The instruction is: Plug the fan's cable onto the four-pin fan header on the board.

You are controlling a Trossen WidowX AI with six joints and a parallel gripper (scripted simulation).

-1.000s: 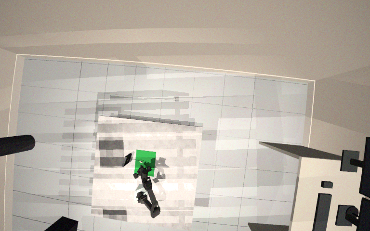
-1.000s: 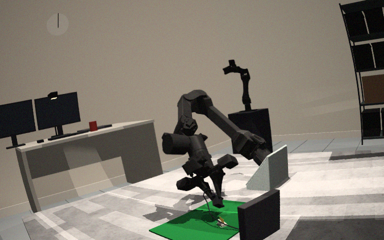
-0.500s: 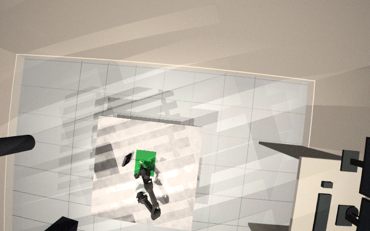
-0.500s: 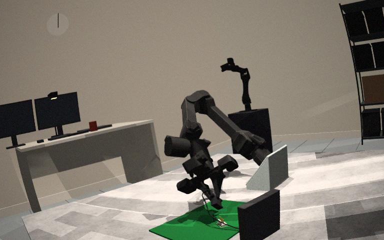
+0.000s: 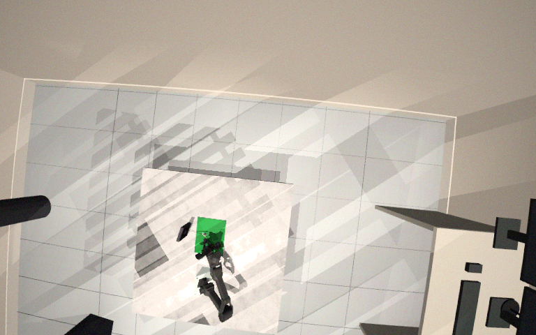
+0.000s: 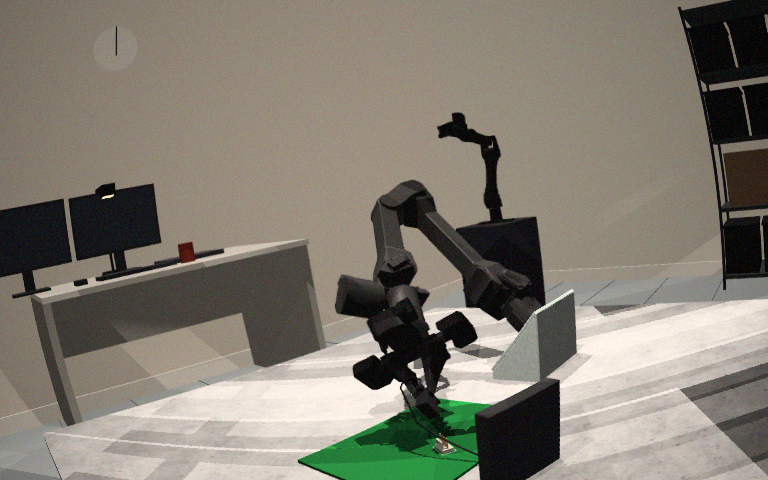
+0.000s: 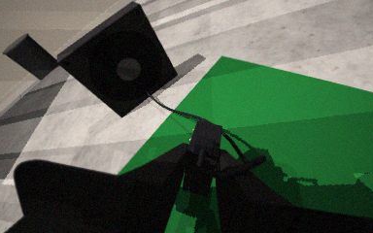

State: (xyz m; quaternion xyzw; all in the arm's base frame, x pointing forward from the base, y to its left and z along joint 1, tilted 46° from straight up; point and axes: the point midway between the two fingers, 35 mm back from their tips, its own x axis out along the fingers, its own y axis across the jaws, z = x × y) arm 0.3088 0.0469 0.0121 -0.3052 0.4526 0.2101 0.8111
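The green board is 10 mm ahead of my gripper tip, 10 mm to the right of it and 90 mm below it. The rest, counted from my gripper tip: four-pin fan header (10 mm ahead, 40 mm to the left, 80 mm below); then fan (20 mm ahead, 180 mm to the left, 20 mm below); then fan plug (10 mm below).
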